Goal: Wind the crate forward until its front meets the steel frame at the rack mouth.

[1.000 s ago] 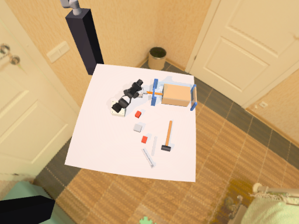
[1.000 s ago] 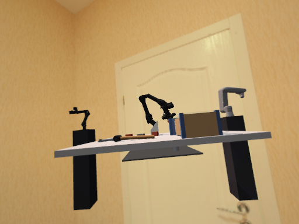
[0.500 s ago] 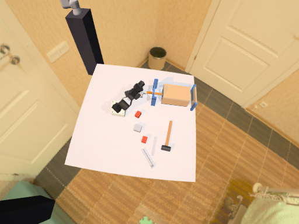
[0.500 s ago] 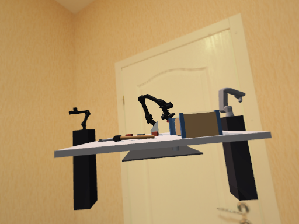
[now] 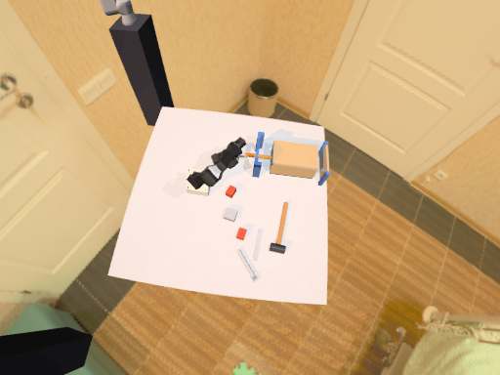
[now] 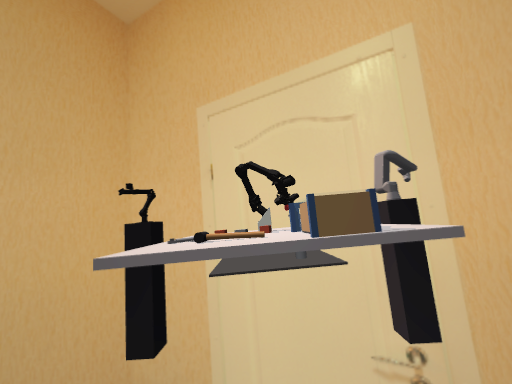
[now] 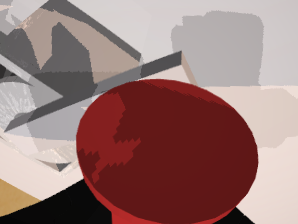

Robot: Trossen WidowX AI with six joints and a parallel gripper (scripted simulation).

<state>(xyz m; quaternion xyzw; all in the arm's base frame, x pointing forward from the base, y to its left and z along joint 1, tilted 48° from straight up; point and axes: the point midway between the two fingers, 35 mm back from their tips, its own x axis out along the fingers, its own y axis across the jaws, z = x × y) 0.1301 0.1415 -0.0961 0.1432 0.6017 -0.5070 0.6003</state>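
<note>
Right now the winch handle is 2 cm ahead of my gripper tip, 2 cm to the left of it and 3 cm below it. Round my gripper tip: red knob (1 cm ahead, 1 cm to the right); blue frame (20 cm ahead, 10 cm to the left, 3 cm below); white winch (2 cm ahead, 7 cm to the left, 10 cm below).
</note>
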